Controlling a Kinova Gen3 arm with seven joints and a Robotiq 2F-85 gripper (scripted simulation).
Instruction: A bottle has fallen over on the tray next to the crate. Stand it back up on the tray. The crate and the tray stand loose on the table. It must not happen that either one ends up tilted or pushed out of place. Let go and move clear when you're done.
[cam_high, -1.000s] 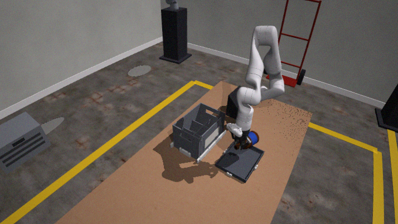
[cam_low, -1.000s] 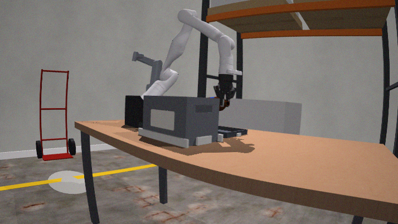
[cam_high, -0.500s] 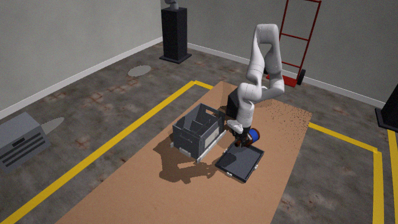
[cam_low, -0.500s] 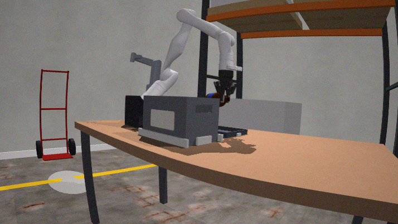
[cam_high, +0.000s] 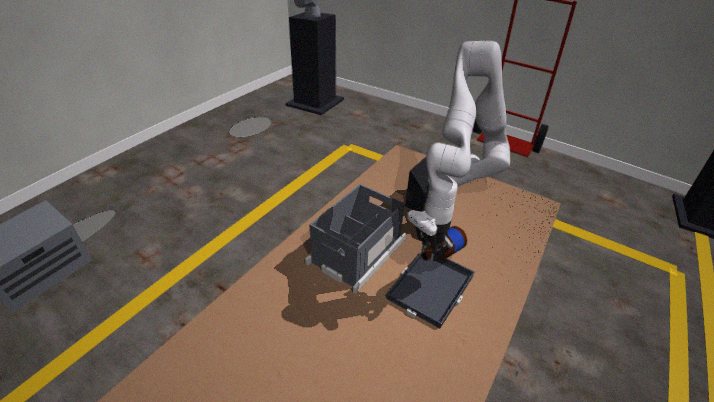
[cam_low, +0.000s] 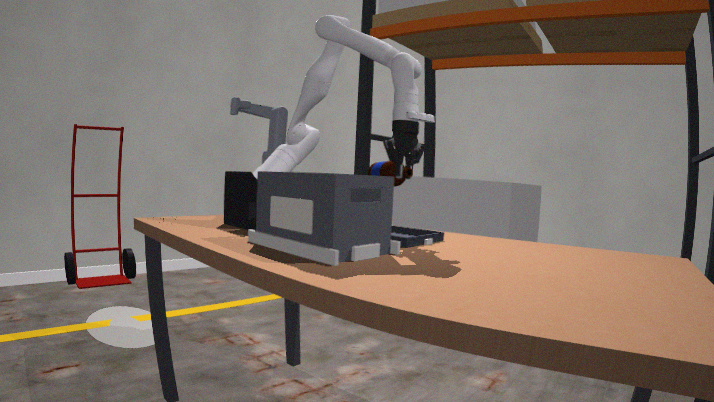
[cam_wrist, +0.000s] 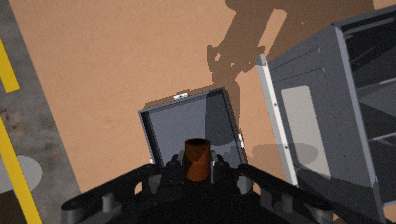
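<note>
Now: hand 50 mm past the brown bottle, 20 mm to the right of it and 10 mm above it. From my hand the other things lie so: grey crate: 60 mm behind, 270 mm to the right, 110 mm below; dark tray: 40 mm behind, 20 mm to the left, 180 mm below.
</note>
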